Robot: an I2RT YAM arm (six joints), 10 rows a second.
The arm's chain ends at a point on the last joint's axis. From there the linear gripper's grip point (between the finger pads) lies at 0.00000 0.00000 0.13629 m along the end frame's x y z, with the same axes.
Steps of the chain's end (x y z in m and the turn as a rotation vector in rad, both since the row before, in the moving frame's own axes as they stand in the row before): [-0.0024 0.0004 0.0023 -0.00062 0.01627 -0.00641]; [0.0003 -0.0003 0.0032 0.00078 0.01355 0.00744]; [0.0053 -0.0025 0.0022 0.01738 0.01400 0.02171]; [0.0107 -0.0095 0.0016 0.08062 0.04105 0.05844]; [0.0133 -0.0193 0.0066 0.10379 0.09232 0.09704]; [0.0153 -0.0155 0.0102 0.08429 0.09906 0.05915]
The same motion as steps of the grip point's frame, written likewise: [-0.0002 0.0005 0.0023 -0.00062 0.01627 -0.00641]; [0.0021 -0.0004 0.0032 0.00078 0.01355 0.00744]; [0.0072 -0.0048 0.0022 0.01738 0.01400 0.02171]; [0.0166 -0.0203 0.0010 0.08062 0.04105 0.05844]; [0.0265 -0.0328 0.0053 0.10379 0.09232 0.09704]; [0.0291 -0.0266 0.0090 0.08429 0.09906 0.05915]
